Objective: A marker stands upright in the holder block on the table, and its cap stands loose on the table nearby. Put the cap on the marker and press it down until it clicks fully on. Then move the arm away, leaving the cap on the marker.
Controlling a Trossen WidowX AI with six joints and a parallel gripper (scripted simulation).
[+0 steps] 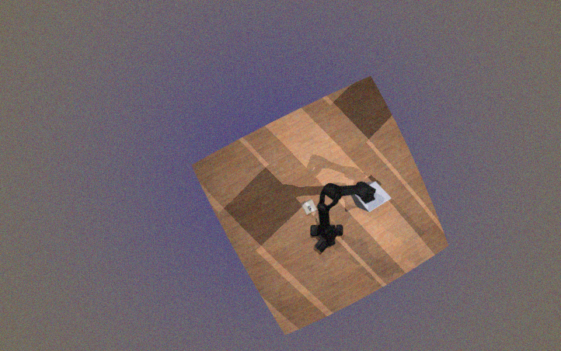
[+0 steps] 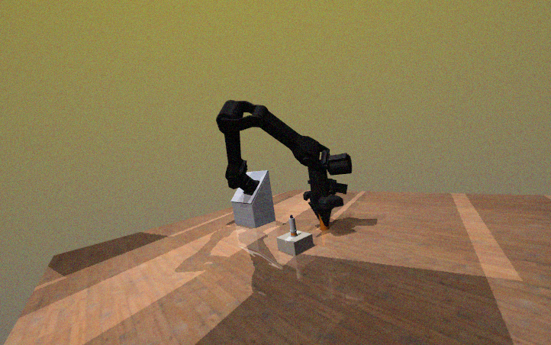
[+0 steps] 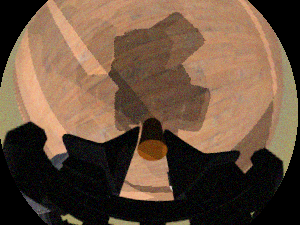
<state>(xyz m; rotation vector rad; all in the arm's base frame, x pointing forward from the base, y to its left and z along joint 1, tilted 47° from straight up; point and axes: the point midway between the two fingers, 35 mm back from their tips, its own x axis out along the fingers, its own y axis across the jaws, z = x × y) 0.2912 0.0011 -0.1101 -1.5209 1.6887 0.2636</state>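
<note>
Right now the grey marker is 30 mm ahead of my gripper tip, 160 mm to the right of it and 50 mm above it. From my gripper tip the other things lie so: grey holder block: 30 mm ahead, 160 mm to the right; orange cap: 10 mm above.
</note>
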